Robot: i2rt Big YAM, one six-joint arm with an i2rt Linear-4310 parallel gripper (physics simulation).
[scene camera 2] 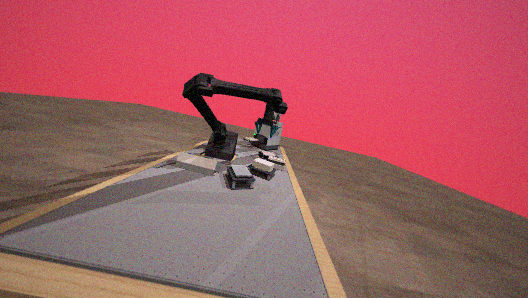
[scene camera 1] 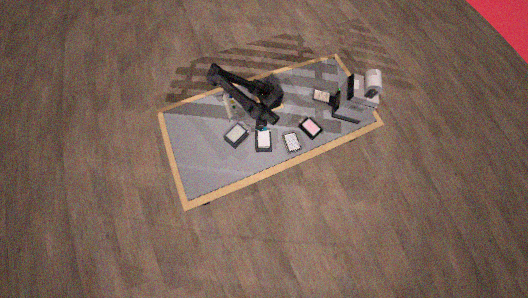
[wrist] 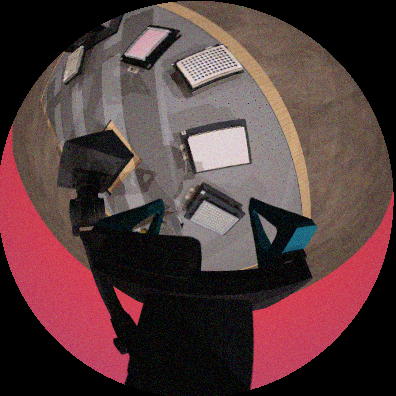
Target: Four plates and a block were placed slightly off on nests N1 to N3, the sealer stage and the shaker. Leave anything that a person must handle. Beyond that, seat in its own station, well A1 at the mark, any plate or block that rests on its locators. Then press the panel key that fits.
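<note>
My gripper is open and empty, high above the stations. A plain white plate or block lies on a dark nest, whose strip shows along its upper edge in the wrist view. A pale grey welled plate sits on a raised dark station, apparently offset. A white plate with dark wells lies on another nest. A pink plate lies on a black nest. A beige plate lies near the machine. Exact seating is too blurred to tell.
A grey and white machine stands at the table's far end. The pale key panel lies beside the arm's base. A wooden rim edges the table.
</note>
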